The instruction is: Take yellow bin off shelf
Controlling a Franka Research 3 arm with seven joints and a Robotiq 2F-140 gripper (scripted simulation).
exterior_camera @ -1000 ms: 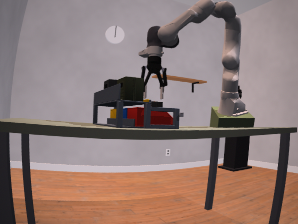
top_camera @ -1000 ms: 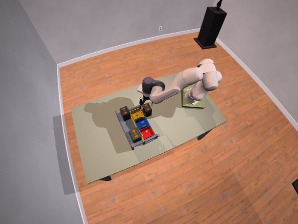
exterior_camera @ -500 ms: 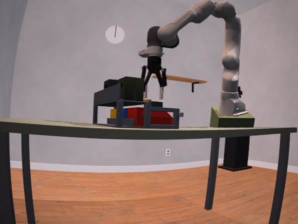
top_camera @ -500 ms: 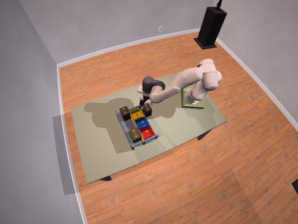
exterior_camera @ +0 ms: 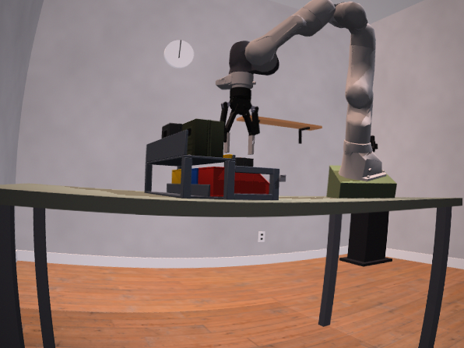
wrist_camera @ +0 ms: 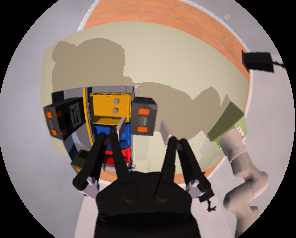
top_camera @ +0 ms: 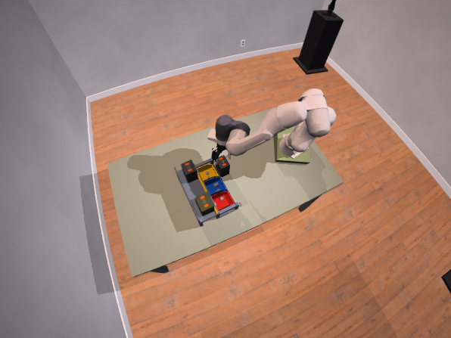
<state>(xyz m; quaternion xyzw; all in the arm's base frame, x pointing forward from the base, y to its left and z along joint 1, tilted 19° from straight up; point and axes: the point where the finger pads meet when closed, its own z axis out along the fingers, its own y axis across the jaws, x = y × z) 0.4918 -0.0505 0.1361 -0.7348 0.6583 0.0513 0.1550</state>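
Right now the black box is 110 mm below my hand. Also, from my hand: yellow bin (130 mm below, 130 mm ahead, 10 mm to the left); red bin (230 mm to the left, 130 mm below, 100 mm ahead); blue bin (130 mm below, 120 mm to the left, 110 mm ahead).
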